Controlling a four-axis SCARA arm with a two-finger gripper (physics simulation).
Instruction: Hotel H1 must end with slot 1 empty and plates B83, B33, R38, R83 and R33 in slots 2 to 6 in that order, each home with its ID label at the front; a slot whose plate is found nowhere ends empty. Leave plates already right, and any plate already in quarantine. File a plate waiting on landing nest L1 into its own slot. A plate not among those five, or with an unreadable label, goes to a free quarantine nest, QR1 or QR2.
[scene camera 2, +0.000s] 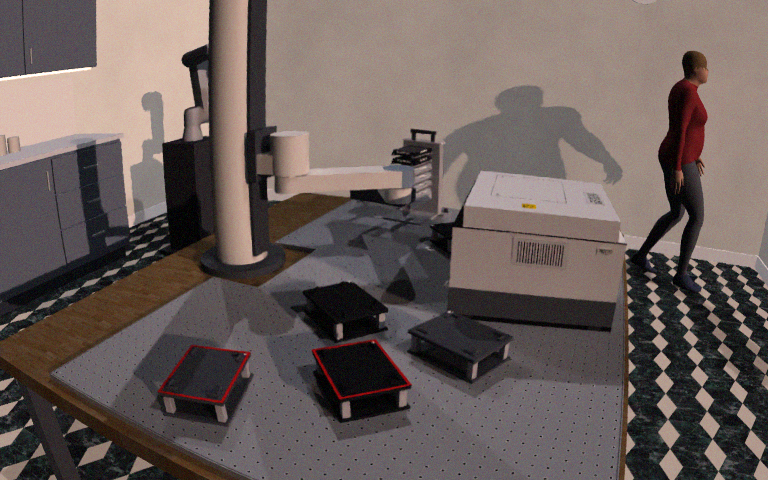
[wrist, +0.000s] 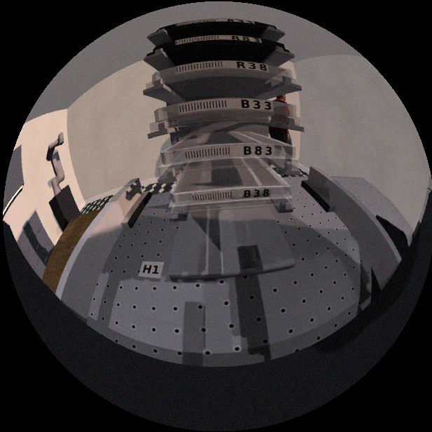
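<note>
Hotel H1 stands at the far end of the pegboard. In the wrist view it holds, from the bottom up, clear plates labelled B38, B83, B33 and R38, then a black plate R83 and a black top plate, whose steeply slanted label appears to read R33. All labels face the gripper. My gripper is open and empty in front of H1, its fingers apart to either side of the lowest plate in the view. Landing nest L1 cannot be identified by label.
Two red-outlined nests and two plain dark nests stand in the foreground with no plate visible on them; their labels do not show. A large white instrument stands on the right. A person walks beyond the table.
</note>
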